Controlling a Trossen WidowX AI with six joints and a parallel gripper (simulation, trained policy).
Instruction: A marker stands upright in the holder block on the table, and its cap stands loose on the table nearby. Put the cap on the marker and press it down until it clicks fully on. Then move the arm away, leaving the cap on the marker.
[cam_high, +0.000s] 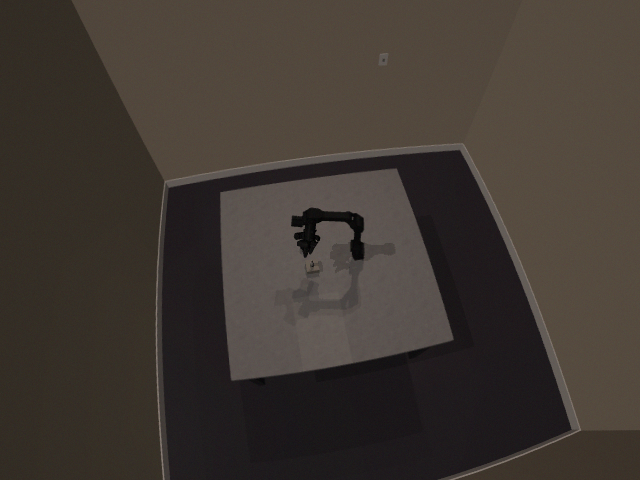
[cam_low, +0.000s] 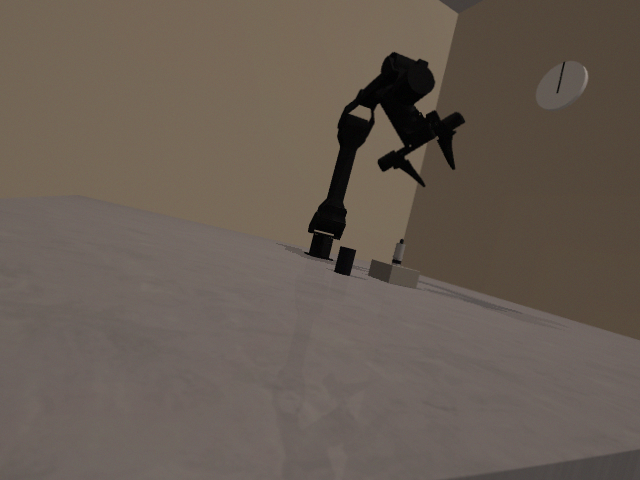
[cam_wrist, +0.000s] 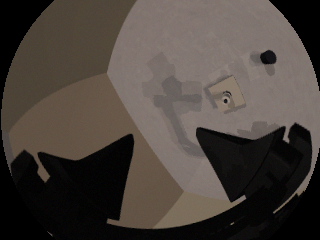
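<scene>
My gripper tip is now 1 cm short of the black cap, 18 cm to the left of it and 21 cm above it. Round my gripper tip: holder block 3 cm behind, 3 cm to the right, 22 cm below.
</scene>
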